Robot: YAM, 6 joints.
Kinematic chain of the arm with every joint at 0, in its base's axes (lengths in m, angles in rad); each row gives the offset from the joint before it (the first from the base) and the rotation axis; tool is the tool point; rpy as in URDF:
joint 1: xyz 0 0 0.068 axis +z
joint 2: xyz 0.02 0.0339 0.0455 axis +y
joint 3: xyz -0.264 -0.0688 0 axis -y
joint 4: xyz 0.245 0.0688 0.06 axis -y
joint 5: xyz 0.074 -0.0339 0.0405 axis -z
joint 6: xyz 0.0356 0 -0.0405 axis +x
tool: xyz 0 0 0 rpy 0 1.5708 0
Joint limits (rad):
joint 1: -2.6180..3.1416
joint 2: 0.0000..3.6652
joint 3: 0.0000..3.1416
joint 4: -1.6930..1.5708
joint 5: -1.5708..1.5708
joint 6: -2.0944..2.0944
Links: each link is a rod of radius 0.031 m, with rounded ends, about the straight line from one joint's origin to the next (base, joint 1, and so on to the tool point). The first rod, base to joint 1, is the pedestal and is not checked.
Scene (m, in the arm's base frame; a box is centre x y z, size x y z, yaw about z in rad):
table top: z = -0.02
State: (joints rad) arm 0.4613 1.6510 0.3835 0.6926 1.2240 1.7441
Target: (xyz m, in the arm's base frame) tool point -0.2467 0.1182 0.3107
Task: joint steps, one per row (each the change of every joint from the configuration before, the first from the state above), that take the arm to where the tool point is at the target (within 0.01 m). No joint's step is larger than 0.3 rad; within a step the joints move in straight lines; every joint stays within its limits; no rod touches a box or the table.
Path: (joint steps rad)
1: 0.2936 -0.0466 0.0427 0.0136 -0.0174 0.0000
2: 0.2936 -0.0465 0.0426 0.0135 -0.0174 0.0000
3: 0.2936 -0.0466 0.0427 0.0136 -0.0174 0.0000
4: 0.2936 -0.0466 0.0426 0.0136 -0.0174 0.0000
5: 0.2936 -0.0465 0.0427 0.0135 -0.0174 0.0000
6: 0.2936 -0.0466 0.0427 0.0136 -0.0174 0.0000
7: 0.2936 -0.0465 0.0426 0.0136 -0.0174 0.0000
8: 0.2936 -0.0466 0.0427 0.0136 -0.0174 0.0000

